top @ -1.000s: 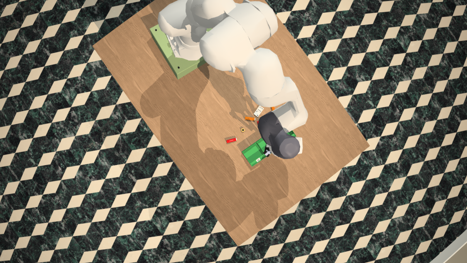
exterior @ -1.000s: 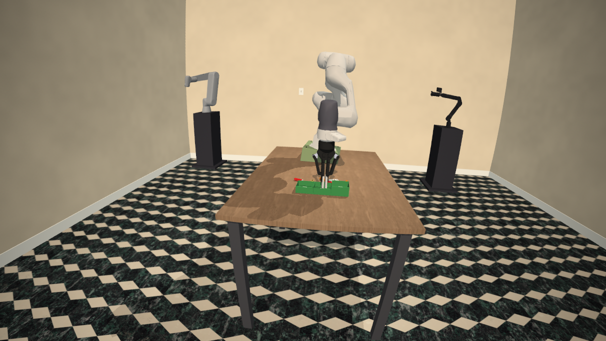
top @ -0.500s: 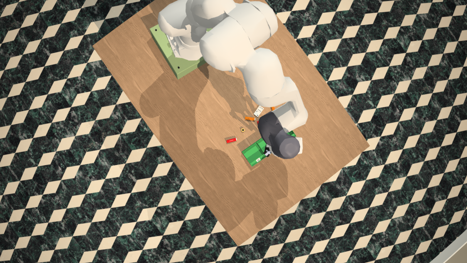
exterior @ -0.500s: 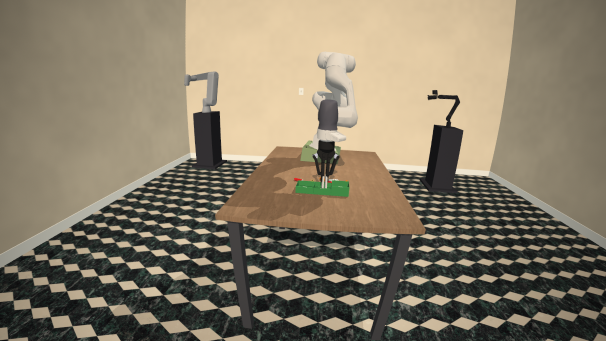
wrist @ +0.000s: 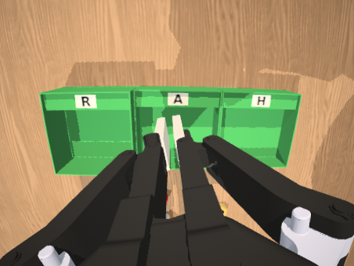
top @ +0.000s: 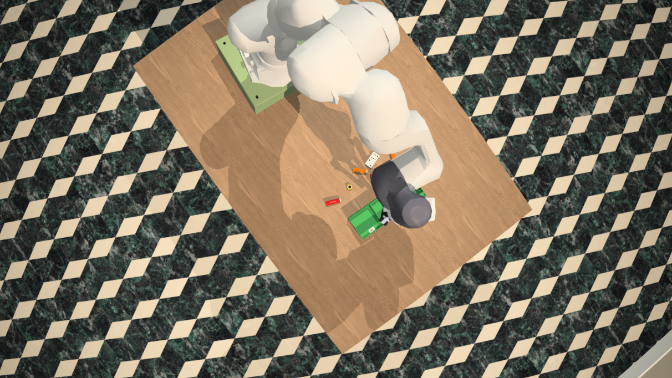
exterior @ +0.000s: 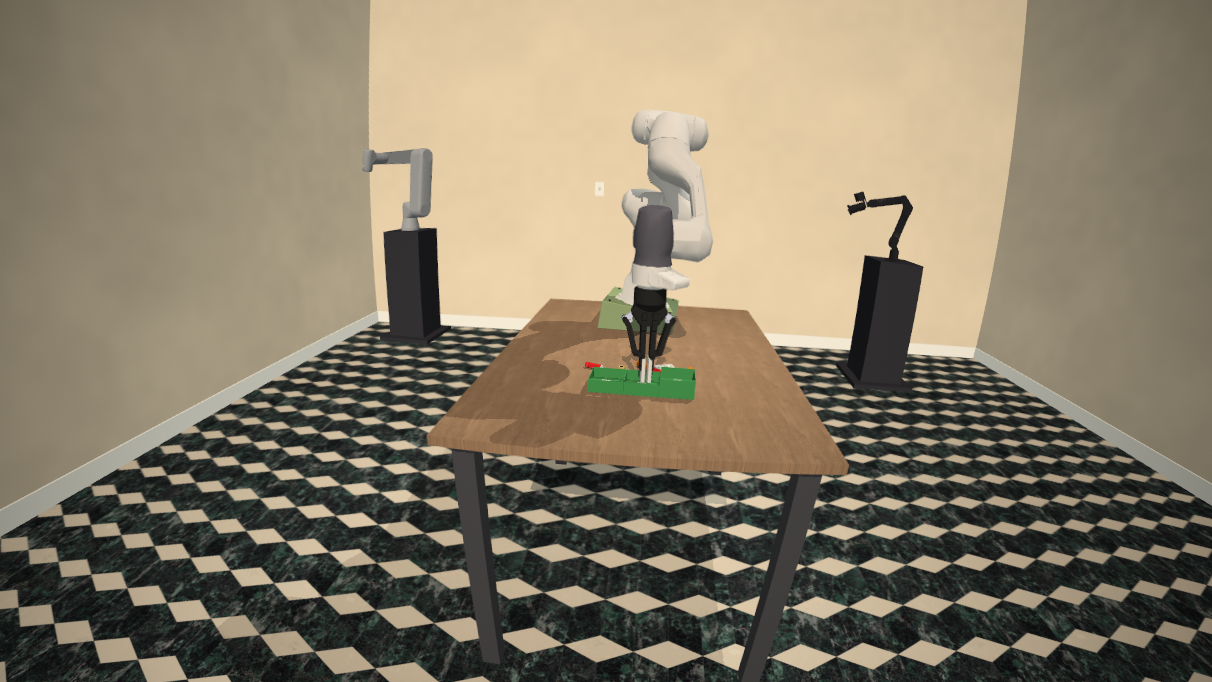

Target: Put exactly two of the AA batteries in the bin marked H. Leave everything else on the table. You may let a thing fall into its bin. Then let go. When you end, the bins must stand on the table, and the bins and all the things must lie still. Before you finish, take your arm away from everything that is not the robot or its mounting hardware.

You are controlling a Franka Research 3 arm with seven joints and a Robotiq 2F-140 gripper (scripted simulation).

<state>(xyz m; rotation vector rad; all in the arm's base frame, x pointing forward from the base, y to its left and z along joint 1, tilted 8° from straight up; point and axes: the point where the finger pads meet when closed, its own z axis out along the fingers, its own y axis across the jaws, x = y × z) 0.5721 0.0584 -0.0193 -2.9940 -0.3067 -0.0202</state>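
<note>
Now: hand 3 cm above the green bin marked H and 1 cm to the left of it. Also, from my hand: white domino (15 cm behind, 4 cm to the left, 4 cm below); then red-and-white cylinder (9 cm behind, 4 cm to the left, 4 cm below); then small brass nut (12 cm behind, 7 cm to the right, 5 cm below).
</note>
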